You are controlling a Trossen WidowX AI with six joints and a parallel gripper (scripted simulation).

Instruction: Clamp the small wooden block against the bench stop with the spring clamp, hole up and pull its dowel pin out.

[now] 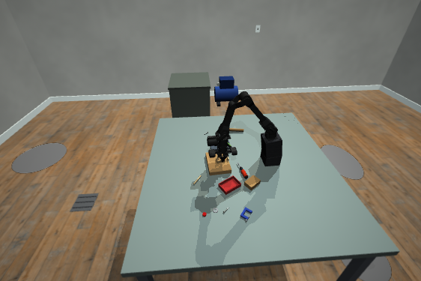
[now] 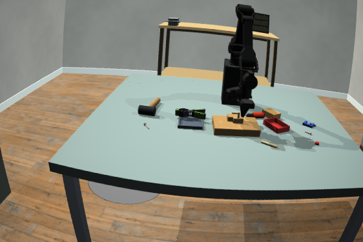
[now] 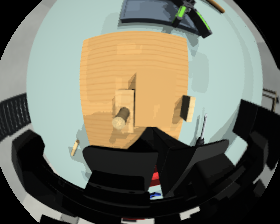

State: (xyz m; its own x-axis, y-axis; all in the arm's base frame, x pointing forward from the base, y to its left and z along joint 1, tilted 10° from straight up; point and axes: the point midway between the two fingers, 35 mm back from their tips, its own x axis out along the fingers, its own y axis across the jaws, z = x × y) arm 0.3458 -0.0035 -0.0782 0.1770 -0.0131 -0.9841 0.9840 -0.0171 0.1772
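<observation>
The dowel pin is 30 mm ahead of my hand, 20 mm to the right of it and 30 mm below it. From my hand the other things lie so: red tray 10 mm behind, 180 mm to the left, 70 mm below; then loose dowel 190 mm ahead, 100 mm to the left, 80 mm below; then wooden board 30 mm ahead, 30 mm to the right, 70 mm below.
</observation>
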